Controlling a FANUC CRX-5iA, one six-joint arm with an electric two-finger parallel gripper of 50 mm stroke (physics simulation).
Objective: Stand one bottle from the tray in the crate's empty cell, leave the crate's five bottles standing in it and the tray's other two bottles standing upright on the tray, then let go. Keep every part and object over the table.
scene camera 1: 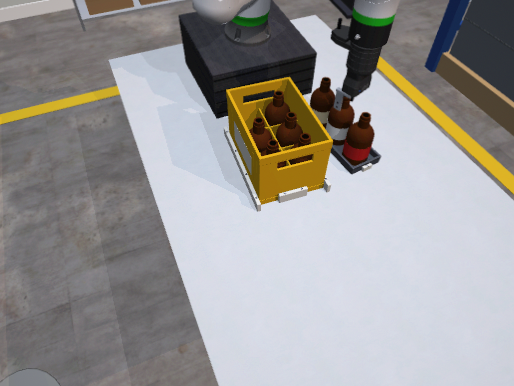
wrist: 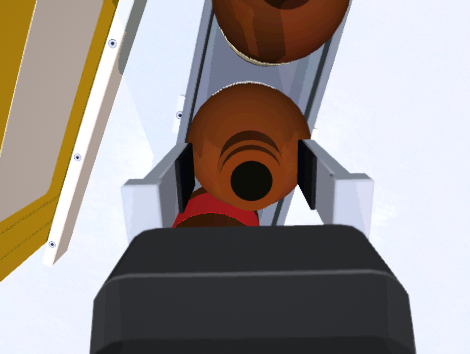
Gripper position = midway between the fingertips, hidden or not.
In view: my gripper (scene camera 1: 343,104), a red-label bottle (scene camera 1: 360,135) and a cream-label bottle (scene camera 1: 322,99).
The red-label bottle is seen too in the wrist view (wrist: 203,210). My gripper shows as well in the wrist view (wrist: 245,163).
